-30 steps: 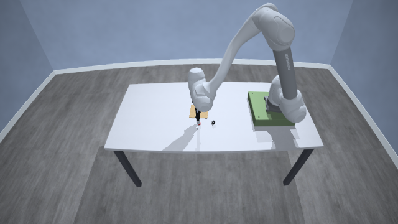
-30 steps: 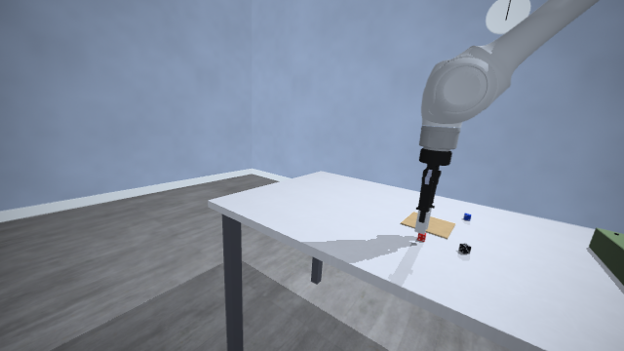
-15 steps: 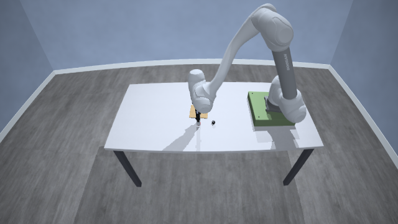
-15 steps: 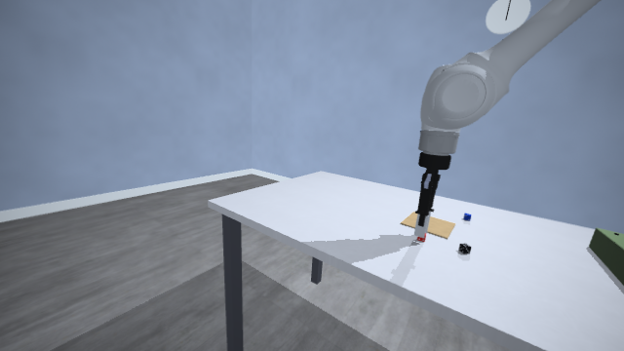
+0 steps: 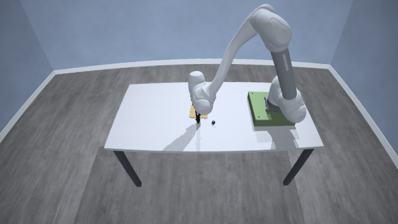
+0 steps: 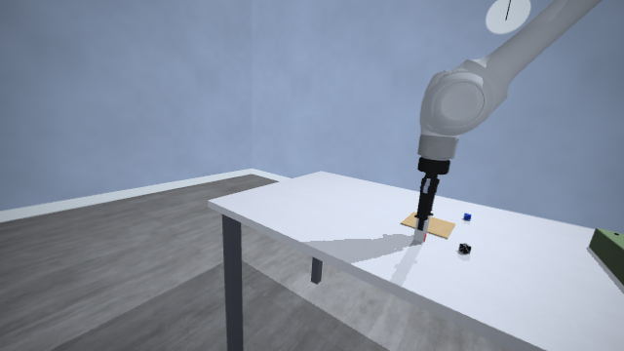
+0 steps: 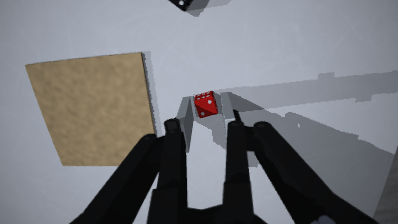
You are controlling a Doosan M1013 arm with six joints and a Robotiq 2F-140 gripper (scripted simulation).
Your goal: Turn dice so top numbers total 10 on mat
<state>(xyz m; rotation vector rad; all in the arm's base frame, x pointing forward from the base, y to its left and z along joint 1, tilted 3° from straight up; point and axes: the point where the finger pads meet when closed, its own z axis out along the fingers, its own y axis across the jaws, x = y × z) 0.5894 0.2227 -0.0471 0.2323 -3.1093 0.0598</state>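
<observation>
Right now the red die is 3 cm below my hand. Round my hand: black die 11 cm behind, 2 cm to the right, 3 cm below; then blue die 6 cm behind, 29 cm to the right, 3 cm below; then tan mat 2 cm ahead, 13 cm to the right, 4 cm below.
</observation>
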